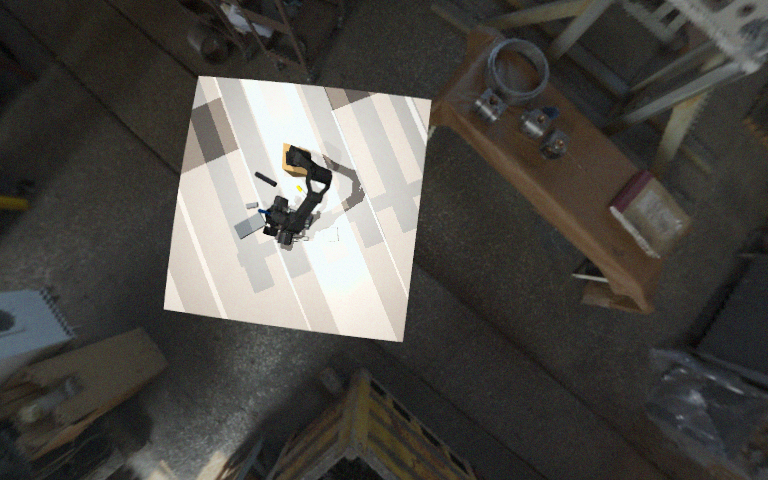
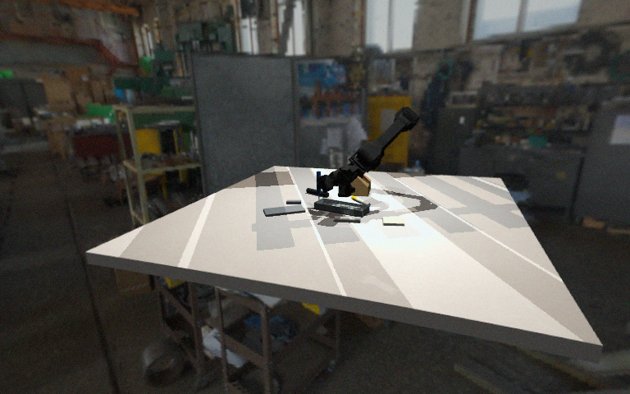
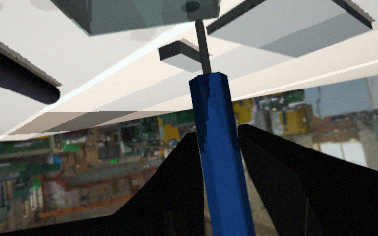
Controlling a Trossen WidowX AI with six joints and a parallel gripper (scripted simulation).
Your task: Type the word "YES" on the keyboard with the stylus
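Now: gripper tip 120 mm to the left of the small grey block, 80 mm above it and 50 mm past it. The rest, counted from my gripper tip: grey flat plate (130 mm to the right, 90 mm below, 50 mm ahead); yellow-tipped stylus (150 mm to the left, 110 mm behind, 80 mm below); blue pen (10 mm below).
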